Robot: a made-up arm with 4 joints. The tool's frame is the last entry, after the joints.
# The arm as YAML. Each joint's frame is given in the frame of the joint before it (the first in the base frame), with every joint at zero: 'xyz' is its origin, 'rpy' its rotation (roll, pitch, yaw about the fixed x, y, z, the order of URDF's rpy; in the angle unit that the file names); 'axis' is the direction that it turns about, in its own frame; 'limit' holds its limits. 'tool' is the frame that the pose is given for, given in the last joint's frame.
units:
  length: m
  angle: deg
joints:
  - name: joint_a
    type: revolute
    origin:
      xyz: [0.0, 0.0, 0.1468]
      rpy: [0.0, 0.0, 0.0]
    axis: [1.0, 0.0, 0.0]
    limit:
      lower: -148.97
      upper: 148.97
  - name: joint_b
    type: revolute
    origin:
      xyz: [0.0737, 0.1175, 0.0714]
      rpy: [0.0, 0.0, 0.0]
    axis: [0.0, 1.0, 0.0]
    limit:
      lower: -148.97
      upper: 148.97
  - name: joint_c
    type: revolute
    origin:
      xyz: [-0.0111, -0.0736, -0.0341]
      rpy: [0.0, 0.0, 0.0]
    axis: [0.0, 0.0, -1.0]
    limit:
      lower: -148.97
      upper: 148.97
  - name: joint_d
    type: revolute
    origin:
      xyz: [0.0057, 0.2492, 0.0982]
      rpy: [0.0, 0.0, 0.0]
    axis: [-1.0, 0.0, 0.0]
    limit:
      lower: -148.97
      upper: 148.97
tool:
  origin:
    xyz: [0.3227, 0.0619, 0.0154]
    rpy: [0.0, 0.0, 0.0]
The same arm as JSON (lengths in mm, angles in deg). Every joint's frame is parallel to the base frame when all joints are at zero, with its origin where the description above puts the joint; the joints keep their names.
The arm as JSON. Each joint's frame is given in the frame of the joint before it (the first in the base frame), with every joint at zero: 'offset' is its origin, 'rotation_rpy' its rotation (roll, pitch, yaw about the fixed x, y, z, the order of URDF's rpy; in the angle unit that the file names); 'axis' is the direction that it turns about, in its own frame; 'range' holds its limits. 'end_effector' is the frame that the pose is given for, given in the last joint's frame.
{"length_unit": "mm", "angle_unit": "deg", "chain": [{"id": "joint_a", "offset": [0.0, 0.0, 146.8], "rotation_rpy": [0.0, 0.0, 0.0], "axis": [1.0, 0.0, 0.0], "range": [-148.97, 148.97]}, {"id": "joint_b", "offset": [73.7, 117.5, 71.4], "rotation_rpy": [0.0, 0.0, 0.0], "axis": [0.0, 1.0, 0.0], "range": [-148.97, 148.97]}, {"id": "joint_c", "offset": [-11.1, -73.6, -34.1], "rotation_rpy": [0.0, 0.0, 0.0], "axis": [0.0, 0.0, -1.0], "range": [-148.97, 148.97]}, {"id": "joint_d", "offset": [5.7, 249.2, 98.2], "rotation_rpy": [0.0, 0.0, 0.0], "axis": [-1.0, 0.0, 0.0], "range": [-148.97, 148.97]}], "end_effector": {"offset": [322.7, 61.9, 15.4], "rotation_rpy": [0.0, 0.0, 0.0]}}
